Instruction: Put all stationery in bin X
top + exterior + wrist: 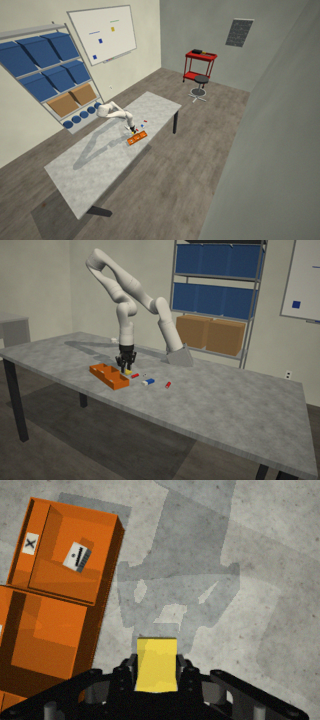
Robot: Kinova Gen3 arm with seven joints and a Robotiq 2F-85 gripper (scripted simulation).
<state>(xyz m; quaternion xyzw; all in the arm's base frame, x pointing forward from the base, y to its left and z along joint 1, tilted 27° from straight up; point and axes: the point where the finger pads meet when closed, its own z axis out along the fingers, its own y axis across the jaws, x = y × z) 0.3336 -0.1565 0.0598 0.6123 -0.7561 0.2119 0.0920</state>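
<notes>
Right now the grey sharpener-like piece is 5 cm ahead of my hand, 12 cm to the right of it and 1 cm below it. Also, from my hand: orange bins: 10 cm ahead, 5 cm to the right; nut: 2 cm behind, 10 cm to the left, 2 cm below; yellow block: 2 cm below.
</notes>
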